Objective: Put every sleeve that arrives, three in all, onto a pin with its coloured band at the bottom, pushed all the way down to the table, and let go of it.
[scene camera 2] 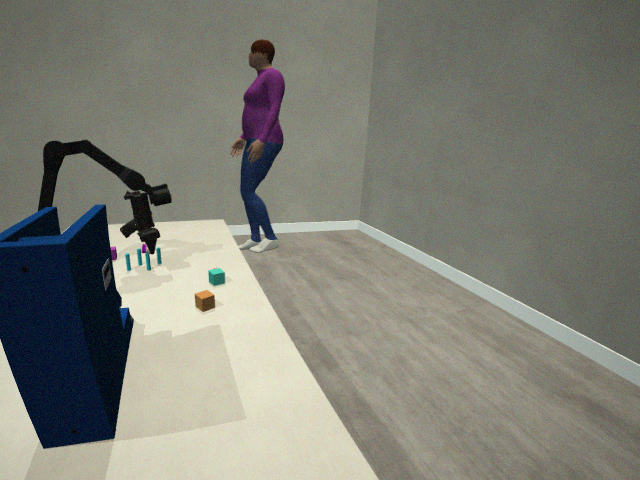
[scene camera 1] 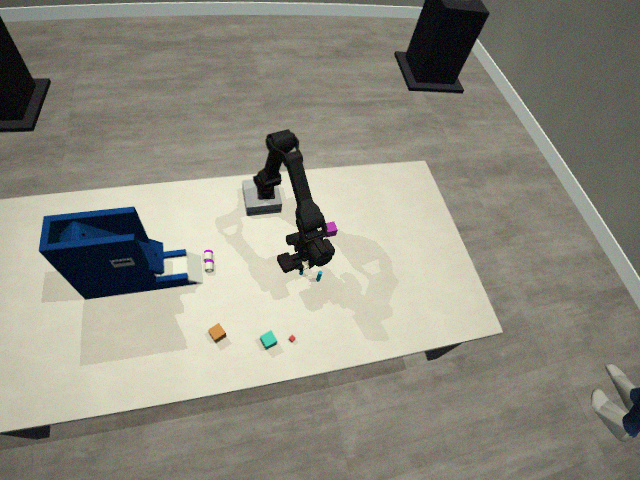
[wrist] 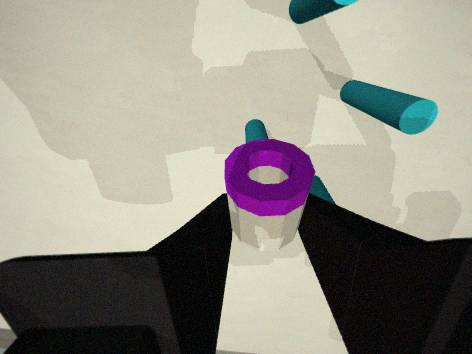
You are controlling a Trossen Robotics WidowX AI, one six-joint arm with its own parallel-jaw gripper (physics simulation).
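Note:
My gripper is shut on a pale sleeve, above the table among the pins. The sleeve's purple band is at its upper end, facing the wrist camera, and its hole shows. Several thin teal pins stand upright: one pin near the gripper, others in scene camera 2 and in the wrist view. The pins I see are bare; some are partly hidden. Two more white sleeves with purple bands are beside the chute's end.
A blue dispenser with a pale chute plate stands at the left. A magenta cube is near the arm. An orange cube, a teal cube and a small red cube lie toward the front. A person stands beyond the table.

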